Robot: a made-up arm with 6 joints. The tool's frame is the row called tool.
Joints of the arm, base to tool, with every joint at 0 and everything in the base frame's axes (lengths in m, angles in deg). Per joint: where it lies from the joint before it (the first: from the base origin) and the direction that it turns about. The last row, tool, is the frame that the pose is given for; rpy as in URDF.
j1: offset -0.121 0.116 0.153 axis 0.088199 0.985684 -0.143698
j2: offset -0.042 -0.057 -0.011 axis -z
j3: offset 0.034 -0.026 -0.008 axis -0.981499 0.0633 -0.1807
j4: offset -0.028 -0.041 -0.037 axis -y
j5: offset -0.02 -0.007 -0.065 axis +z
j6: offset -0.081 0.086 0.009 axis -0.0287 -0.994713 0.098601
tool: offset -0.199 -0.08 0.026 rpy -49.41 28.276 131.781
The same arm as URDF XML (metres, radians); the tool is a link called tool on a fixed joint. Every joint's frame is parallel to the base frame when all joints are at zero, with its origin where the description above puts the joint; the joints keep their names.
<robot name="arm">
<link name="base"/>
<link name="link1"/>
<link name="link2"/>
<link name="link3"/>
<link name="link4"/>
<link name="link5"/>
<link name="link6"/>
<link name="tool"/>
<joint name="j1" type="continuous"><parent link="base"/><child link="link1"/><origin xyz="-0.121 0.116 0.153"/><axis xyz="0.088199 0.985684 -0.143698"/></joint>
<joint name="j2" type="continuous"><parent link="link1"/><child link="link2"/><origin xyz="-0.042 -0.057 -0.011"/><axis xyz="0 0 -1"/></joint>
<joint name="j3" type="continuous"><parent link="link2"/><child link="link3"/><origin xyz="0.034 -0.026 -0.008"/><axis xyz="-0.981499 0.0633 -0.1807"/></joint>
<joint name="j4" type="continuous"><parent link="link3"/><child link="link4"/><origin xyz="-0.028 -0.041 -0.037"/><axis xyz="0 -1 0"/></joint>
<joint name="j5" type="continuous"><parent link="link4"/><child link="link5"/><origin xyz="-0.02 -0.007 -0.065"/><axis xyz="0 0 1"/></joint>
<joint name="j6" type="continuous"><parent link="link5"/><child link="link6"/><origin xyz="-0.081 0.086 0.009"/><axis xyz="-0.0287 -0.994713 0.098601"/></joint>
<joint name="tool_fixed" type="fixed"><parent link="link6"/><child link="tool"/><origin xyz="-0.199 -0.08 0.026" rpy="-0.8624 0.4935 2.3"/></joint>
</robot>

